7 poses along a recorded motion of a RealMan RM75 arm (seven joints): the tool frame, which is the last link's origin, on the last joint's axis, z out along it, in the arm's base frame.
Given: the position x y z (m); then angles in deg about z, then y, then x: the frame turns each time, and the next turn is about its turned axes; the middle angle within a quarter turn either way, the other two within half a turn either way.
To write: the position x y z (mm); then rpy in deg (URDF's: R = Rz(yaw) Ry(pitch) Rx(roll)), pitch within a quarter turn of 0, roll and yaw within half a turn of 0. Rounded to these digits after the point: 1 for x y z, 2 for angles.
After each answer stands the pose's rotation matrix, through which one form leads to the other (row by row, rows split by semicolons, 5 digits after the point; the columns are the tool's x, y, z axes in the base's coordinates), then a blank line. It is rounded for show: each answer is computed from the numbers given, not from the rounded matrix.
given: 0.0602 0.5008 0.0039 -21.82 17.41 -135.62
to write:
60.2 500.8 3.9 -135.62 17.41 -21.82
0.88583 -0.45993 0.06144; -0.35466 -0.58573 0.72879; -0.29921 -0.66737 -0.68197

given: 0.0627 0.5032 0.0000 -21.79 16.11 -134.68
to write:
62.7 503.2 0.0 -134.68 16.11 -21.79
0.89209 -0.44422 0.08277; -0.35663 -0.57967 0.73267; -0.27748 -0.68312 -0.67553

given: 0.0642 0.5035 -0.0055 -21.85 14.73 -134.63
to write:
64.2 503.5 -5.5 -134.63 14.73 -21.85
0.89766 -0.42941 0.09907; -0.35995 -0.58471 0.72701; -0.25426 -0.68827 -0.67944

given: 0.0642 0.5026 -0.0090 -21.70 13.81 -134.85
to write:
64.2 502.6 -9.0 -134.85 13.81 -21.70
0.90227 -0.41800 0.10572; -0.35906 -0.59270 0.72096; -0.23870 -0.68846 -0.68487

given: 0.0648 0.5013 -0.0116 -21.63 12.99 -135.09
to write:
64.8 501.3 -11.6 -135.09 12.99 -21.63
0.90579 -0.40858 0.11225; -0.35918 -0.59985 0.71496; -0.22478 -0.68793 -0.69009

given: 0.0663 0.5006 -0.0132 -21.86 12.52 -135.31
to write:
66.3 500.6 -13.2 -135.31 12.52 -21.86
0.90603 -0.40620 0.11882; -0.36349 -0.60304 0.71009; -0.21678 -0.68655 -0.69402

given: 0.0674 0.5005 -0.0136 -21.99 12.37 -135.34
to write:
67.4 500.5 -13.6 -135.34 12.37 -21.99
0.90572 -0.40596 0.12191; -0.36575 -0.60316 0.70882; -0.21422 -0.68658 -0.69478

